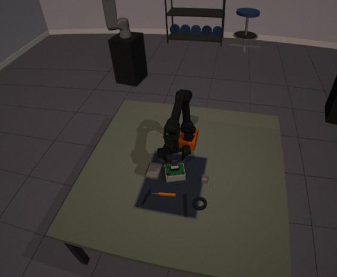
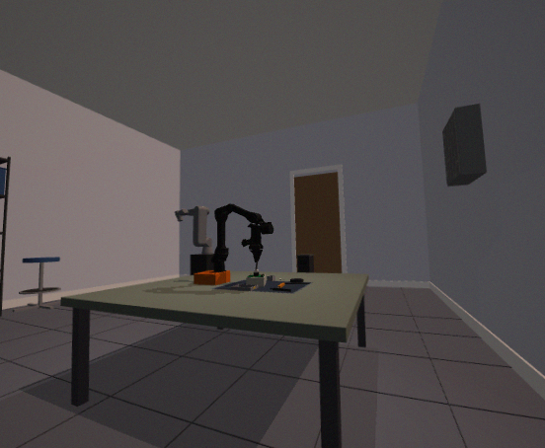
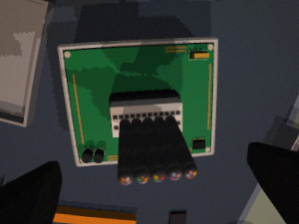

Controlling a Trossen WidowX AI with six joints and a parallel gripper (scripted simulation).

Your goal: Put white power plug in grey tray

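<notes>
Now: gripper tip 50 mm above the white power plug. Round my gripper tip: grey tray: 20 mm ahead, 140 mm to the right, 130 mm below; then dark mat: 50 mm ahead, 10 mm to the left, 130 mm below; then black bar: 180 mm ahead, 140 mm to the left, 130 mm below.
</notes>
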